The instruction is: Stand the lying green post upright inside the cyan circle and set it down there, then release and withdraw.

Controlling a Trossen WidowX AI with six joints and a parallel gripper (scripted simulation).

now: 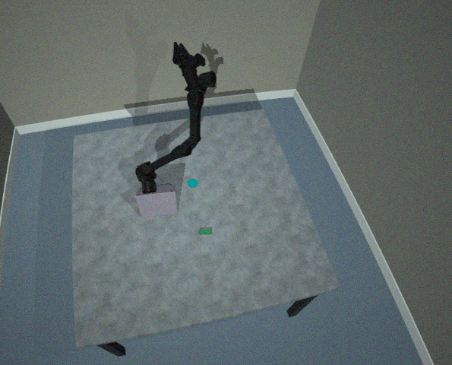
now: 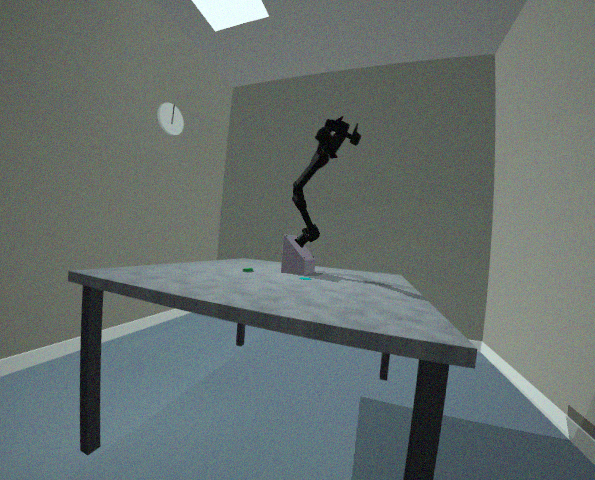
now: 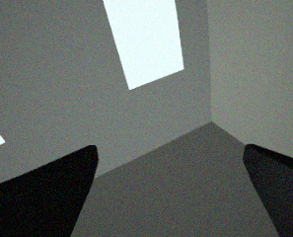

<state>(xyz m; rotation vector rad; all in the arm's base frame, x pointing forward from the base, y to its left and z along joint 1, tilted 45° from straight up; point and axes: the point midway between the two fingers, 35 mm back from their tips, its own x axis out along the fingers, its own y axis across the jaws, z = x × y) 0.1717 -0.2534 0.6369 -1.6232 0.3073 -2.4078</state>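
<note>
Right now my gripper tip is 490 mm to the left of the green post and 800 mm above it. The rest, counted from my gripper tip: cyan circle (20 mm ahead, 170 mm to the right, 810 mm below).
</note>
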